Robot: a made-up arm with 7 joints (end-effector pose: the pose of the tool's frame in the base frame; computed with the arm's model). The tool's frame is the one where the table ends. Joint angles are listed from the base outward.
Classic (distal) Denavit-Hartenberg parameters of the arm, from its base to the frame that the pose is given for. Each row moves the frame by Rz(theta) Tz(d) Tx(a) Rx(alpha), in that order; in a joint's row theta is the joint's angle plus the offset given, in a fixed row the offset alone. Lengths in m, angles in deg.
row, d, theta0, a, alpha
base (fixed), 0.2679, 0, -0.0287, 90
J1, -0.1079, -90, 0.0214, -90
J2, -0.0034, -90, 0.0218, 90
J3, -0.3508, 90, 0.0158, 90
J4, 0.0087, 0, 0.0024, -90
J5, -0.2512, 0, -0.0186, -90
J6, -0.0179, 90, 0.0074, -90
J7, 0.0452, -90, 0.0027, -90
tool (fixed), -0.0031, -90, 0, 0
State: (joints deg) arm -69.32 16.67 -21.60 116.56 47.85 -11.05 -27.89
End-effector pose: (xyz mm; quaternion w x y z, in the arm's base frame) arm -250.9 8.9 -47.9 0.2624 -0.3478 0.8961 -0.0853
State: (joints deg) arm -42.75 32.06 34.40 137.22 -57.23 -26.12 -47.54
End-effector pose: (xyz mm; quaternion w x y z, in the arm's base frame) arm 29.3 318.0 75.6 0.7771 0.3393 0.0346 0.5290
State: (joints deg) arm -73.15 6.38 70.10 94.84 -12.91 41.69 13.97
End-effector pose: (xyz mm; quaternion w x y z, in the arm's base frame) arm -369.3 354.2 71.1 0.1524 0.1604 -0.8486 -0.4805
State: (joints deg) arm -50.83 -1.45 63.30 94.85 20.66 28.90 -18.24
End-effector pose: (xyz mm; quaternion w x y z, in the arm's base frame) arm -247.8 280.9 -104.0 0.1312 -0.4293 0.7596 0.4706
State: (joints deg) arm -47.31 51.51 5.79 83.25 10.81 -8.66 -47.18
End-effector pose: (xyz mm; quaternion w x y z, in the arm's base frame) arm -81.7 429.4 -145.4 0.4746 0.1281 0.7141 0.4984
